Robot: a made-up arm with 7 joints.
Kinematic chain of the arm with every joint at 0, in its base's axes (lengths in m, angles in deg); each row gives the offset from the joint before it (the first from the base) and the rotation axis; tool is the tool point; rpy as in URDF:
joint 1: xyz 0 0 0.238 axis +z
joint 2: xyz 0 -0.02 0.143 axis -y
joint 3: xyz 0 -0.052 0.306 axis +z
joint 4: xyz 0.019 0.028 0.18 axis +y
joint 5: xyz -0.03 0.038 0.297 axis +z
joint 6: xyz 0 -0.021 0.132 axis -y
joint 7: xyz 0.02 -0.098 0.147 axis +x
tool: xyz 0 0 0 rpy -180 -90 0
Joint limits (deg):
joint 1: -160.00..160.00
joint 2: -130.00..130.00
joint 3: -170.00..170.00
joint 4: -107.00..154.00
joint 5: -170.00..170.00
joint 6: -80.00..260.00
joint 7: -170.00..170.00
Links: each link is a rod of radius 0.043 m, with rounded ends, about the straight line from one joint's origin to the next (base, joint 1, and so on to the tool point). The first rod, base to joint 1, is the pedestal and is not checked.
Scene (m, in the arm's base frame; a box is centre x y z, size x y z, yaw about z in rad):
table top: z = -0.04
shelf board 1: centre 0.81 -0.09 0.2 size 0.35 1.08 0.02 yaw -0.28
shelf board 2: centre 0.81 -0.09 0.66 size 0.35 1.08 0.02 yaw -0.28
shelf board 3: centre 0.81 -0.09 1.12 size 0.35 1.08 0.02 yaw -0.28
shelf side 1: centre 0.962 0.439 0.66 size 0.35 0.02 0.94 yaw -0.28
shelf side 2: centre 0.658 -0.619 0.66 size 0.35 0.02 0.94 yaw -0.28
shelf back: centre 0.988 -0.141 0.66 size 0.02 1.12 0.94 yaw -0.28
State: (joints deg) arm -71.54 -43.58 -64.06 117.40 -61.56 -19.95 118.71
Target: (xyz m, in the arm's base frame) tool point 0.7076 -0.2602 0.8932
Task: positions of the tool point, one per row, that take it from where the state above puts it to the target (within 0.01 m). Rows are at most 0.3 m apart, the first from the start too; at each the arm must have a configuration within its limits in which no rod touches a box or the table.
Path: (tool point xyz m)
1: -0.2382 -0.6567 0.4970
2: 0.0142 -0.6808 0.5620
3: 0.2448 -0.5915 0.6615
4: 0.3923 -0.4068 0.7792
5: 0.4153 -0.1761 0.8932
6: 0.5120 -0.2107 0.9123
7: 0.6103 -0.2403 0.9122
8: 0.7076 -0.2602 0.8933

